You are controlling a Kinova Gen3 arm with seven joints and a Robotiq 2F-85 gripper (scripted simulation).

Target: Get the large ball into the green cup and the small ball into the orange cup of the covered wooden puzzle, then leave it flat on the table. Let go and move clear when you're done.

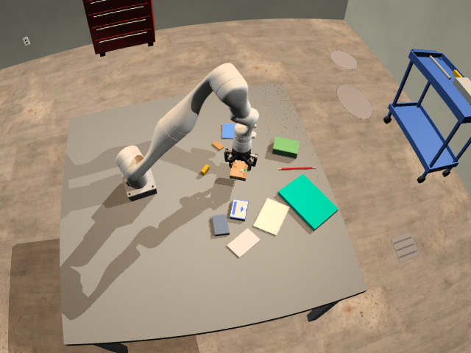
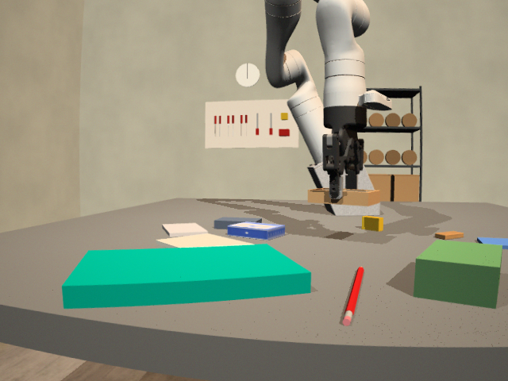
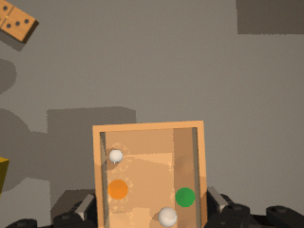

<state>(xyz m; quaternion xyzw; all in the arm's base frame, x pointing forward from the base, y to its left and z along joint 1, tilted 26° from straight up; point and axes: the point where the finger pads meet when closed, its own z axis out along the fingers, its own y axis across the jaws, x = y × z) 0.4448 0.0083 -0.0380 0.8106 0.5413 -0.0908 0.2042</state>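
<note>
My gripper is now 2 cm above the covered wooden puzzle. From my hand the other things lie so: yellow block 14 cm behind, 8 cm below, 7 cm to the left; then grey box 22 cm to the right, 13 cm behind, 8 cm below; then cream sheet 22 cm to the right, 9 cm below, 9 cm ahead.
</note>
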